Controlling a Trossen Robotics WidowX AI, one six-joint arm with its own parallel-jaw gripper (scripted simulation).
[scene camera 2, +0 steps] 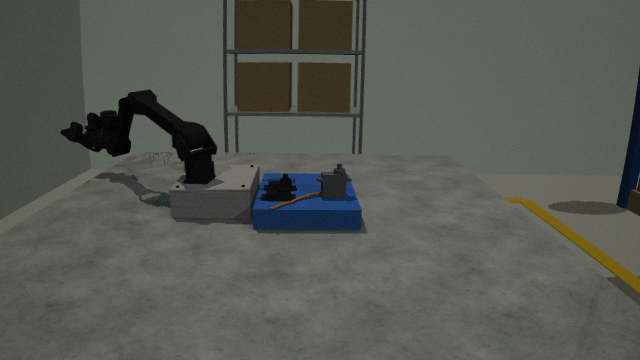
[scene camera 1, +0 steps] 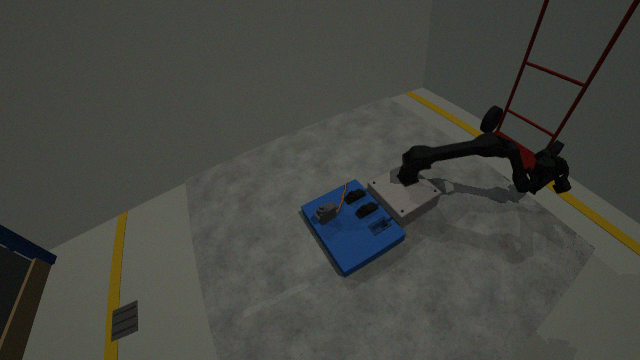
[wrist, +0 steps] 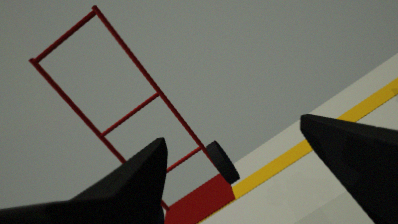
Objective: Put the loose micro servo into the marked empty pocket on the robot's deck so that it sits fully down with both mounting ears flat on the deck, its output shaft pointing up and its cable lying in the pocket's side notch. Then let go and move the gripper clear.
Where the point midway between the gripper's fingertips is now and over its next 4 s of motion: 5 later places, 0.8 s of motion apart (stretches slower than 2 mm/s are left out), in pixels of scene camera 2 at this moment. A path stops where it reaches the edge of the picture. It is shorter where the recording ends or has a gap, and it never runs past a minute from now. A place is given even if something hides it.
My gripper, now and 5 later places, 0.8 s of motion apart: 67,135; 125,124; 215,118; 299,126; 355,148; 329,161
